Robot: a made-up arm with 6 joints.
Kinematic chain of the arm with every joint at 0, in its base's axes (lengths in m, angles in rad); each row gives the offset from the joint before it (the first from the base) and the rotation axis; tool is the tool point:
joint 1: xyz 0 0 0.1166 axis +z
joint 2: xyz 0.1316 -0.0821 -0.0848 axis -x
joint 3: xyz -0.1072 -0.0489 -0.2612 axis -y
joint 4: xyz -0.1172 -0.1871 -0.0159 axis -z
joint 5: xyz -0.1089 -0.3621 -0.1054 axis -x
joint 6: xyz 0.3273 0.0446 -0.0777 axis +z
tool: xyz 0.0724 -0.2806 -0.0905
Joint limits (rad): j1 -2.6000..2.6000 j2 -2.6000..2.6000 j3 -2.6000..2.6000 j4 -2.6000..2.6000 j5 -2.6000..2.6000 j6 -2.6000..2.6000
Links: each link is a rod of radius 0.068 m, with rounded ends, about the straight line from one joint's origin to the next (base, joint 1, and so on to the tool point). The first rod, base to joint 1, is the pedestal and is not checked.
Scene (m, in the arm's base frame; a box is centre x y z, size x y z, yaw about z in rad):
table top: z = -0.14
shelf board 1: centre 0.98 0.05 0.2 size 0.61 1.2 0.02 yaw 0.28
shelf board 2: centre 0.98 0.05 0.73 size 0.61 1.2 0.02 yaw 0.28
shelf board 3: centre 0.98 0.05 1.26 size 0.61 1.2 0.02 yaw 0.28
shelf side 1: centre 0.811 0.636 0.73 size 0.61 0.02 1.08 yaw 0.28
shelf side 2: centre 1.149 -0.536 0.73 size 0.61 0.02 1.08 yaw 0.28
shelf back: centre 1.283 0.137 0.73 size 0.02 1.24 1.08 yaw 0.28
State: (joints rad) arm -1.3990 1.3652 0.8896 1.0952 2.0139 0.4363
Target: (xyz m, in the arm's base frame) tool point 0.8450 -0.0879 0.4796
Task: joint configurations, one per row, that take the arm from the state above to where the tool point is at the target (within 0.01 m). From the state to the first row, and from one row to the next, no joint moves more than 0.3 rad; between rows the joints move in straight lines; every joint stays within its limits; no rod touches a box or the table.
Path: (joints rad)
1: -1.2400 1.4408 1.0854 1.2895 1.8860 0.6969
2: -1.0811 1.5165 1.2813 1.4837 1.7582 0.9575
3: -0.9221 1.5921 1.4771 1.6780 1.6303 1.2181
4: -0.7632 1.6677 1.6730 1.8722 1.5025 1.4787
5: -0.6042 1.7434 1.8688 2.0665 1.3746 1.7393
6: -0.4453 1.8190 2.0647 2.2607 1.2467 1.9999
7: -0.3982 2.0793 2.2431 2.1554 1.2675 2.0640
8: -0.3511 2.3397 2.4216 2.0500 1.2882 2.1281
9: -0.3040 2.6000 2.6000 1.9447 1.3089 2.1923

